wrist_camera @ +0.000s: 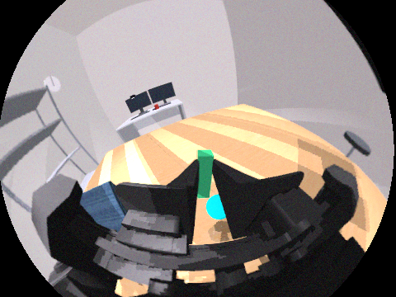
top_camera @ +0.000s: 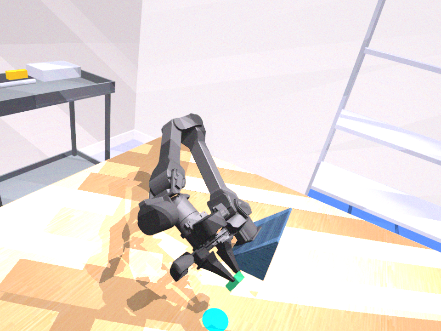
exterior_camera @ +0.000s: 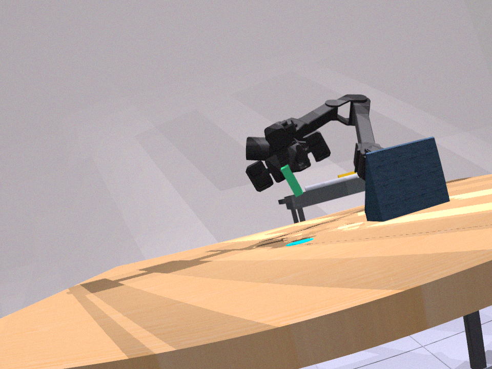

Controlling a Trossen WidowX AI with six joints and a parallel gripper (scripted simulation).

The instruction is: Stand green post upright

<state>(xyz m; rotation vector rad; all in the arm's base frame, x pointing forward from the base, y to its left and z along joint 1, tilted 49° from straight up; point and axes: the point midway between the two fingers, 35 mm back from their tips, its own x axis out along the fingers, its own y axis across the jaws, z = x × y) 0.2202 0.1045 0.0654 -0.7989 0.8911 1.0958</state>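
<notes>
Right now my gripper tip is 10 mm short of the cyan circle, 20 mm to the left of it and 150 mm above it. From my gripper tip the other things lie so: green post 10 mm behind, 20 mm below.
</notes>
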